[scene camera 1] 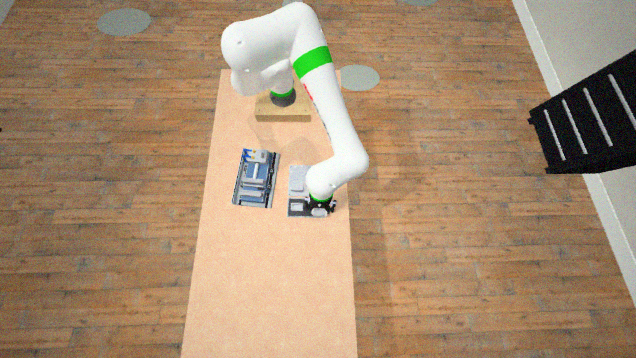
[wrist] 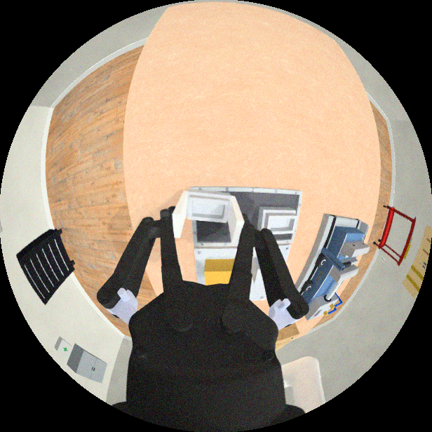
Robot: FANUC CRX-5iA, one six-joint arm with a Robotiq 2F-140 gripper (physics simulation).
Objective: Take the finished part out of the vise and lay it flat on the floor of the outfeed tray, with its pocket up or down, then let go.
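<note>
The finished part is a light grey block between the pale finger pads, its rectangular pocket visible in the wrist view. My gripper is shut on it, over the robot-right end of the outfeed tray, which has a dark floor and a pale rim. The height between part and tray floor is hard to tell. A second pocketed part lies in the tray beside the held one. The blue and grey vise stands apart from the tray, with no part visible between its jaws.
A light grey plate adjoins the tray on the robot-base side; a yellow patch shows there. A pale block shows there in the scene view. The wooden base block is farther back. The arm hides some of the plate.
</note>
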